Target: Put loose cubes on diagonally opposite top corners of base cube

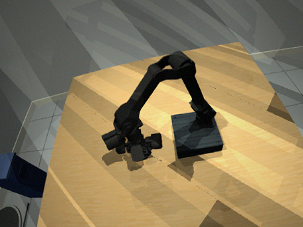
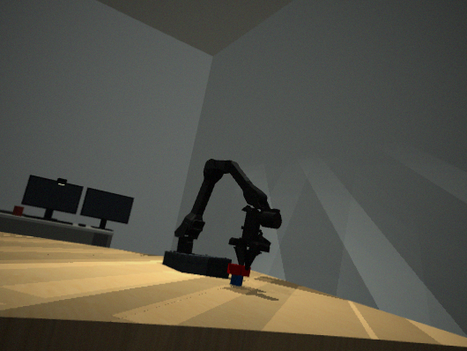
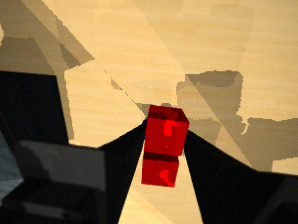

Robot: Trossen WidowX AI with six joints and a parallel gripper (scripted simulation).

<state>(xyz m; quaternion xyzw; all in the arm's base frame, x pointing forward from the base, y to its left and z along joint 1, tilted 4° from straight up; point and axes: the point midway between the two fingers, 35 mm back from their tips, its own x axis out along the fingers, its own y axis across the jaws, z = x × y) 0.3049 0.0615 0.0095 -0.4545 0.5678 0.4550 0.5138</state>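
My gripper tip is now 40 mm above the blue cube and 20 mm to the left of it.
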